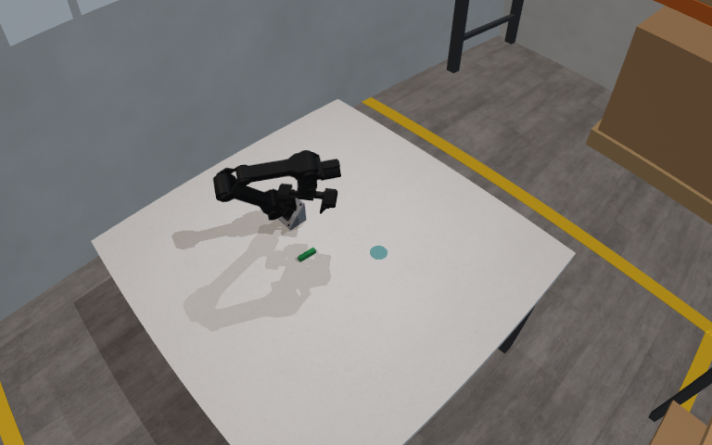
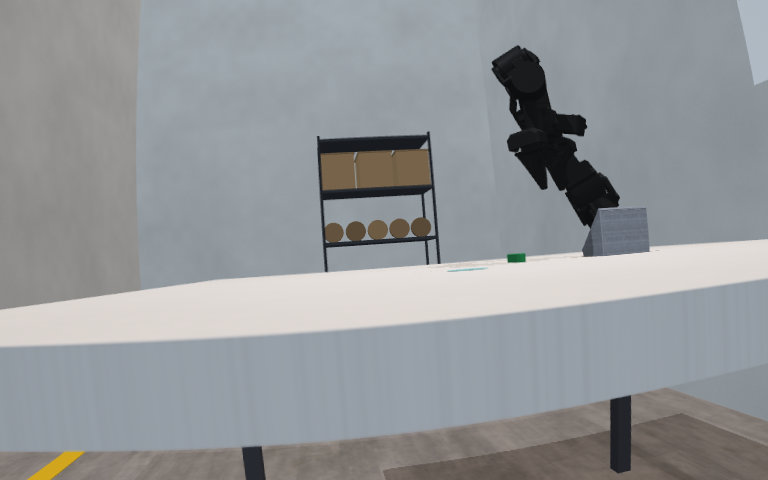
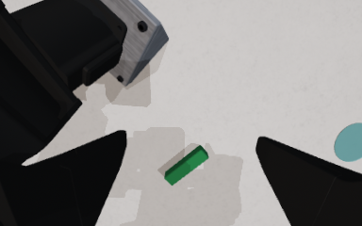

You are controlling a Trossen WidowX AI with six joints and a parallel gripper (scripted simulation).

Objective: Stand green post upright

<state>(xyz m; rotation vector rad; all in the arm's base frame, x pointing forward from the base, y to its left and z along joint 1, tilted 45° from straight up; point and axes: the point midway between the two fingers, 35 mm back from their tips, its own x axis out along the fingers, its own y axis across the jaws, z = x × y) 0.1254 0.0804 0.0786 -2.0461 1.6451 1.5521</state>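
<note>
Now: hand 6 cm short of the green post, 6 cm to the left of it and 15 cm above it. Round my hand: cyan circle (21 cm ahead, 12 cm to the left, 16 cm below).
</note>
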